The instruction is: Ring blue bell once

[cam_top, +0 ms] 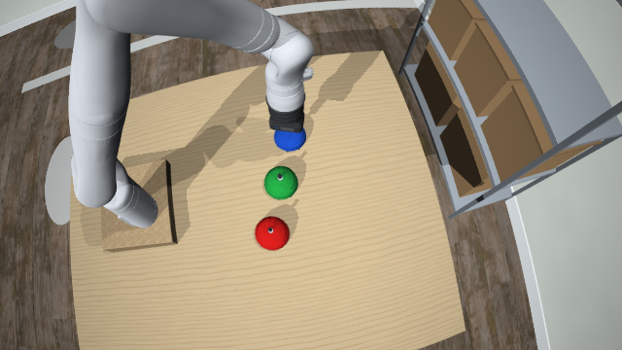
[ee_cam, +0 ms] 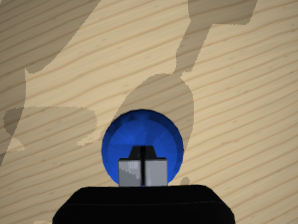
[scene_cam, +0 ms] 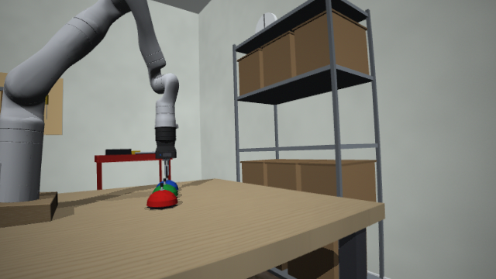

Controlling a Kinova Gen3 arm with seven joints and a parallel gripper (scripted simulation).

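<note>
Right now the blue bell is 4 cm below my hand. Also, from my hand: green bell (11 cm to the right, 6 cm behind, 4 cm below); then red bell (23 cm to the right, 13 cm behind, 4 cm below).
</note>
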